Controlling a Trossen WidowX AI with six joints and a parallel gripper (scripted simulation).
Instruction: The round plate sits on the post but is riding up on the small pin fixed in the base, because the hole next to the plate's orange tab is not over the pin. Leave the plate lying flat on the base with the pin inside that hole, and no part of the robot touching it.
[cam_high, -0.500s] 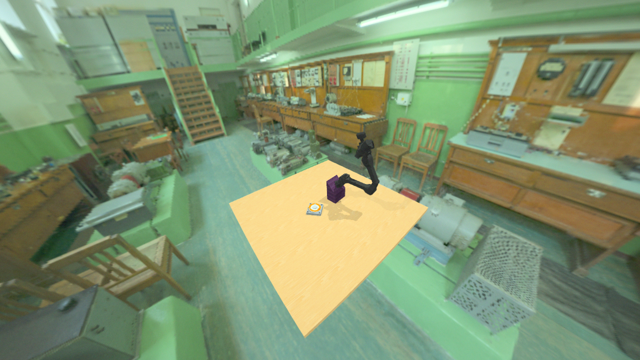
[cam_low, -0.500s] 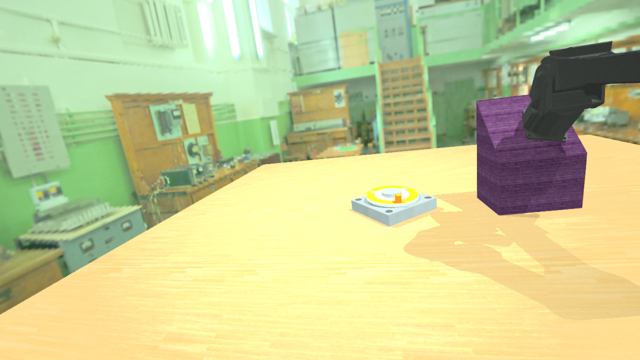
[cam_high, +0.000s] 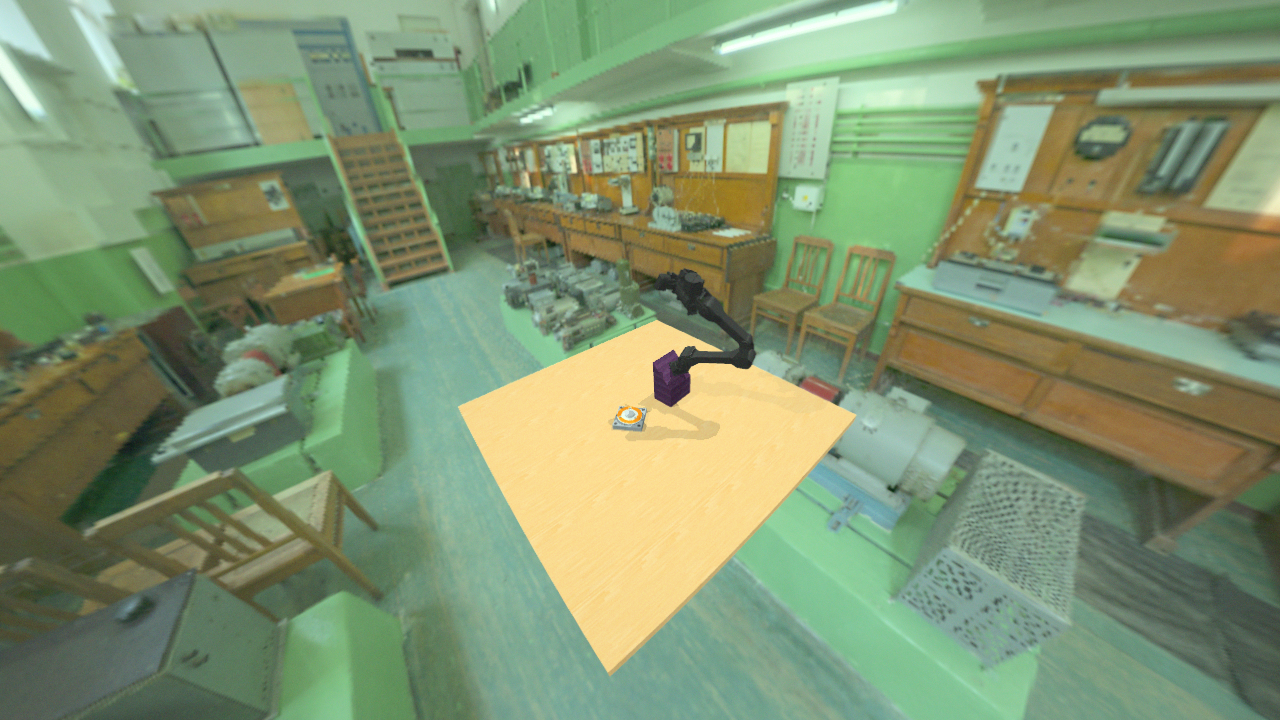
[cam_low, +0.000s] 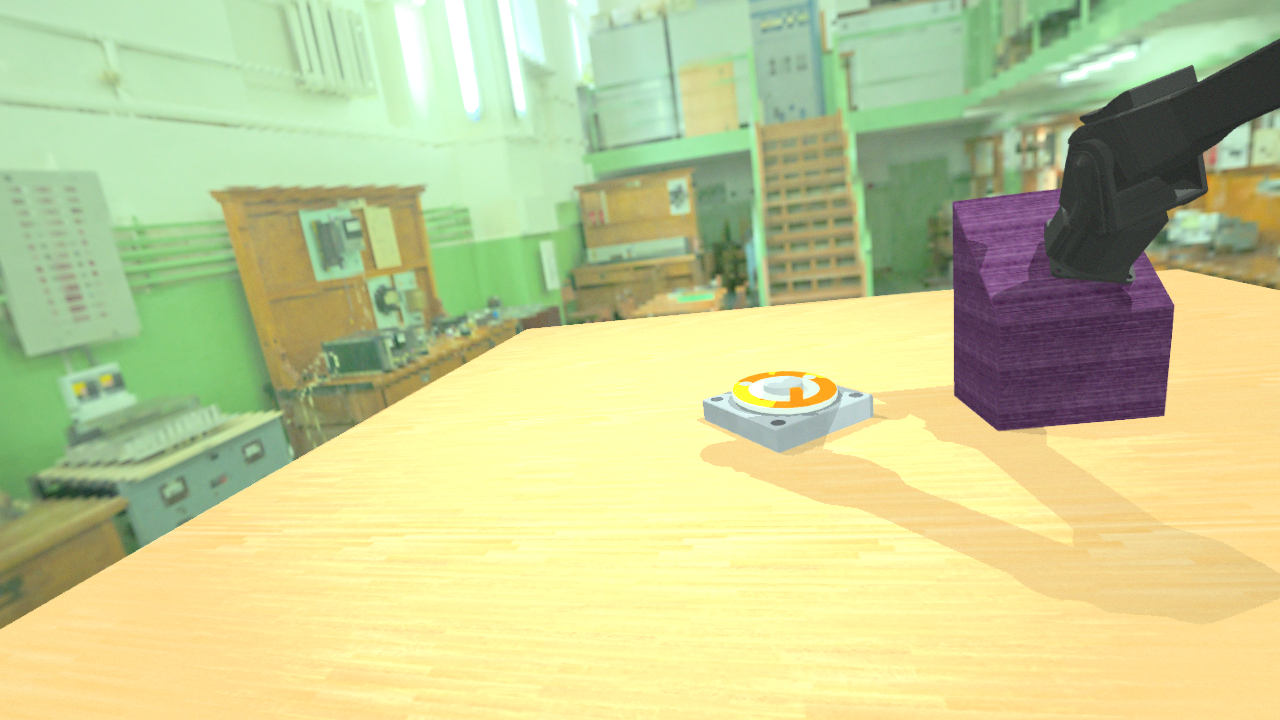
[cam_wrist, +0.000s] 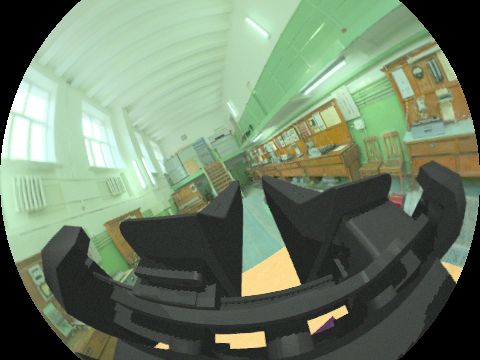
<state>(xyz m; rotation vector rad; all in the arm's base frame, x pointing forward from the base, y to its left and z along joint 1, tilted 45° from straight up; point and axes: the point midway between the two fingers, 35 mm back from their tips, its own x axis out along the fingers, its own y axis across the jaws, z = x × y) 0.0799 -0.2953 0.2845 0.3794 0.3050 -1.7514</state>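
The round plate is 540 mm below my gripper tip, 270 mm ahead of it and 80 mm to the left of it. Round my gripper tip: grey square base (550 mm below, 280 mm ahead, 60 mm to the left).
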